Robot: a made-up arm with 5 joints.
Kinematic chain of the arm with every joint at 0, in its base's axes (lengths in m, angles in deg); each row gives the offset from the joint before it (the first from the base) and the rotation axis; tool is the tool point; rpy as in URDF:
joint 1: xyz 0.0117 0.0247 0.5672 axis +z
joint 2: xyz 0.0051 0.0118 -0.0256 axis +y
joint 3: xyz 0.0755 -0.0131 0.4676 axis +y
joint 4: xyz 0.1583 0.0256 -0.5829 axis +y
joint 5: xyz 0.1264 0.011 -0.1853 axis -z
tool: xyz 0.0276 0.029 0.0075 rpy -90 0 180
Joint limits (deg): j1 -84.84..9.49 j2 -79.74..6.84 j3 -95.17..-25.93 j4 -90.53..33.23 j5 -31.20..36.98
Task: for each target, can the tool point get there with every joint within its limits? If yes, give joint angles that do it. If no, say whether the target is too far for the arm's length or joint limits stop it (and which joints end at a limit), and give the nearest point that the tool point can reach.
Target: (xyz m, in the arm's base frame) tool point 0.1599 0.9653 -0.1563
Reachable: no: joint limits stop it (at a limit: joint 1, joint 2, joint 3, joint 4, joint 5) | nearest point 0.5552 0.1910 0.2924 | short by 0.978 m
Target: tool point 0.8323 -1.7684 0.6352
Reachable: no: too far | nearest point 0.4145 -0.8554 0.8330 | short by 1.023 m
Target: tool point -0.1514 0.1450 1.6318
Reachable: yes | joints -17.45 -53.01 -87.05 -30.66 -3.34
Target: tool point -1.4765 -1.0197 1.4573
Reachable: no: too far | nearest point -0.7724 -0.0639 1.3298 | short by 1.194 m
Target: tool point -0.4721 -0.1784 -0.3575
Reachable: no: joint limits stop it (at a limit: joint 1, joint 2, joint 3, joint 4, joint 5) | nearest point 0.1068 -0.5625 0.2849 | short by 0.946 m
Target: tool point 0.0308 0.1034 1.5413
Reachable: yes | joints -65.58 -55.43 -69.10 -41.85 24.98
